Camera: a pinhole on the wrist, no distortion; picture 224 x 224 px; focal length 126.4 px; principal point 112.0 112.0 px. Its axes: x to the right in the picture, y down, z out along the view. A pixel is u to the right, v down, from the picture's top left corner.
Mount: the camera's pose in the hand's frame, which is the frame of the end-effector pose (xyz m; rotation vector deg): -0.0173 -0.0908 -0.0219 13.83 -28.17 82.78
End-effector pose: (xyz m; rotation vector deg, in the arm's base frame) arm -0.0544 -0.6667 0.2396 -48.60 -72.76 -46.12
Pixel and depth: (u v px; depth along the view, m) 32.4 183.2 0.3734
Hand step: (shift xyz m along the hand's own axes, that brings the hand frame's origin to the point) -0.3014 -0.4396 0.1694
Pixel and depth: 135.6 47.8 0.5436
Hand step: 0.1636 -0.2777 0.5388
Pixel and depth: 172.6 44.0 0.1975
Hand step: 0.0571 -0.1082 0.2092
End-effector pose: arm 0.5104 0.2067 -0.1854 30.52 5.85 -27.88
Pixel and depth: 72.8 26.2 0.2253
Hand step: 0.0900 -0.2722 0.1641
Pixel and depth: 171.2 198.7 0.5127
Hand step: -0.4413 -0.0629 0.4916
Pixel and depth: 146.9 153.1 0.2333
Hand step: -0.1297 -0.1283 0.2024
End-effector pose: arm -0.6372 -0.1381 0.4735 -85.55 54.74 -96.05
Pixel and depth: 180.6 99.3 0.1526
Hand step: -0.0250 -0.0874 0.1522
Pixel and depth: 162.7 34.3 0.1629
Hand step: 0.0558 -0.1180 0.1645
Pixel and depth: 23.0 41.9 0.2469
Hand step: 0.0653 -0.3720 0.1330
